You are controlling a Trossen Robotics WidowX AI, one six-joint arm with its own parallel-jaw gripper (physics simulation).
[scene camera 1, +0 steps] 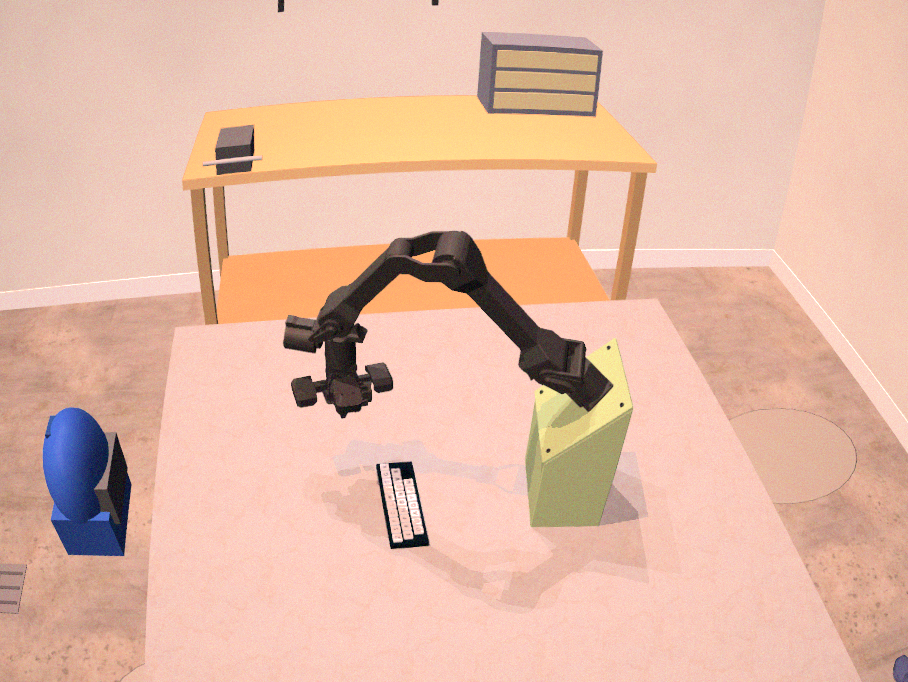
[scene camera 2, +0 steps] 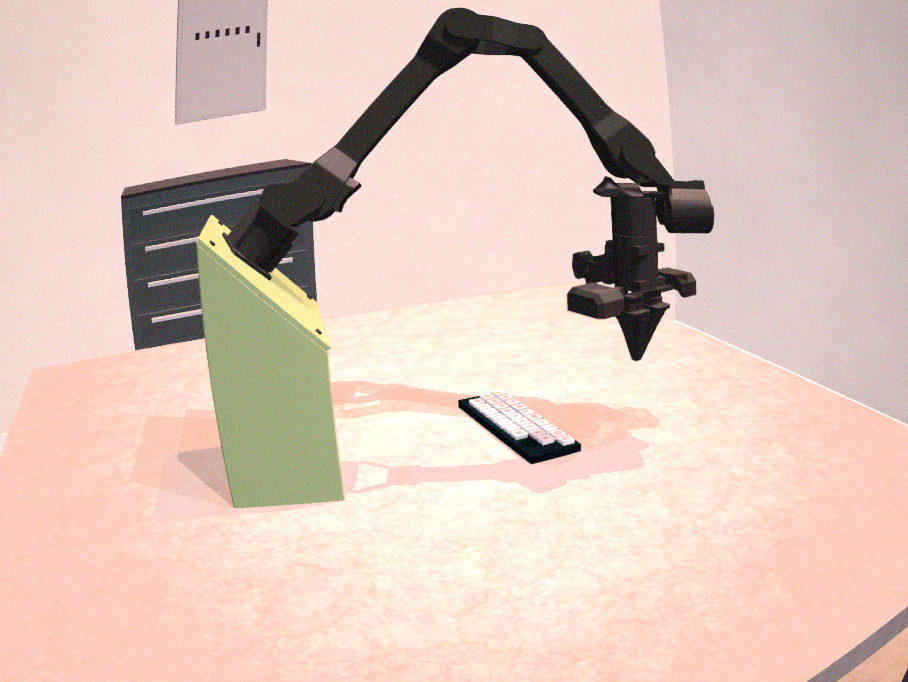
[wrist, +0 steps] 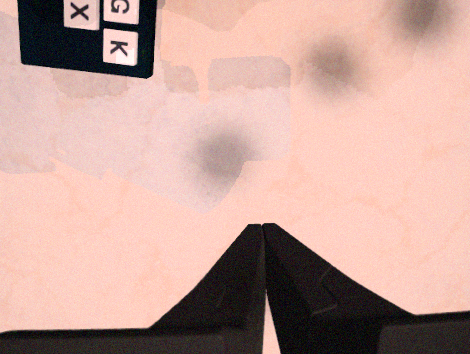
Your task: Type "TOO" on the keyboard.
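Pixels of known places: gripper, between the fingertips: (scene camera 1: 342,417) (scene camera 2: 636,360) (wrist: 261,236); arm's base, origin of its link: (scene camera 1: 594,391) (scene camera 2: 245,256).
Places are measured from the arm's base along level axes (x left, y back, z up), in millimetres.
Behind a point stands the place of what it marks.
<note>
A small black keyboard (scene camera 1: 401,506) @(x -112, y -318, z -257 mm) (scene camera 2: 519,424) @(x -143, y -297, z -256 mm) (wrist: 45,47) @(x -211, y -258, z -260 mm) with white keys lies flat on the table. In the wrist view one end of it shows at the top left, with the K key (wrist: 112,47) @(x -219, y -296, z -254 mm), the X key (wrist: 70,20) @(x -202, y -279, z -254 mm) and part of the G key (wrist: 122,17) @(x -207, y -306, z -254 mm). The T and O keys do not show in the wrist view, and the letters are too small to read in the scene views. My gripper (scene camera 1: 342,414) @(x -286, y -356, z -153 mm) (scene camera 2: 636,358) @(x -286, y -356, z -153 mm) (wrist: 261,236) @(x -286, y -356, z -153 mm) is shut and empty, pointing down. It hangs well above the table, beyond the end of the keyboard, and touches nothing.
A green slanted pedestal (scene camera 1: 568,469) @(x 60, y -79, z -106 mm) (scene camera 2: 275,411) @(x -97, y 31, z -153 mm) bears the arm's base. Behind the table (scene camera 1: 293,609) @(x 27, y -607, z -270 mm) stand a wooden workbench (scene camera 1: 411,132) and, in the second scene view, a dark drawer cabinet (scene camera 2: 172,267). A blue object (scene camera 1: 77,469) stands left of the table.
</note>
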